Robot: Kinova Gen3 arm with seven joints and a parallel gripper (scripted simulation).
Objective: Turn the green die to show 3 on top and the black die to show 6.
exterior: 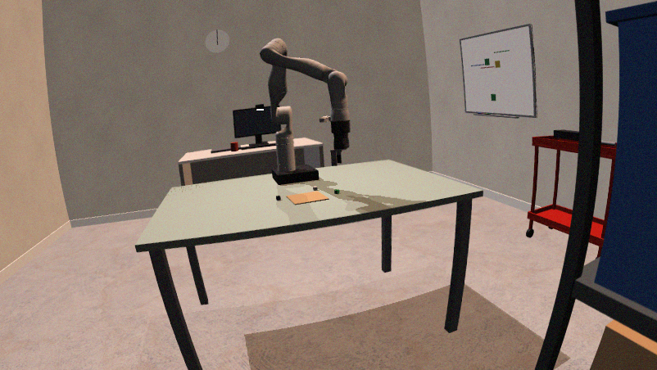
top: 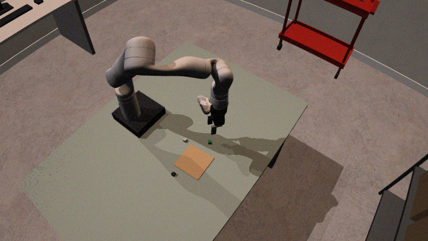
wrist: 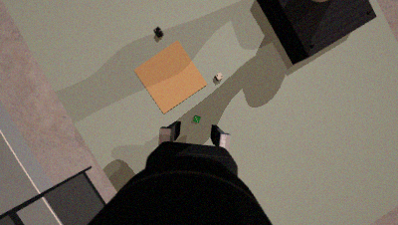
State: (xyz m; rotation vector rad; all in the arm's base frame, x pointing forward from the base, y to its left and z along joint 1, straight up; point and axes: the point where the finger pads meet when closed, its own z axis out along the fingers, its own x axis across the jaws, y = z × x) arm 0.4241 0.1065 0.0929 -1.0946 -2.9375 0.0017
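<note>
My hand is 13 cm above the green die and 1 cm past it. The rest, counted from my hand: white die (13 cm below, 12 cm behind, 6 cm to the right); black die (25 cm to the right, 13 cm below, 5 cm behind); orange mat (14 cm below, 13 cm to the right, 1 cm behind).
</note>
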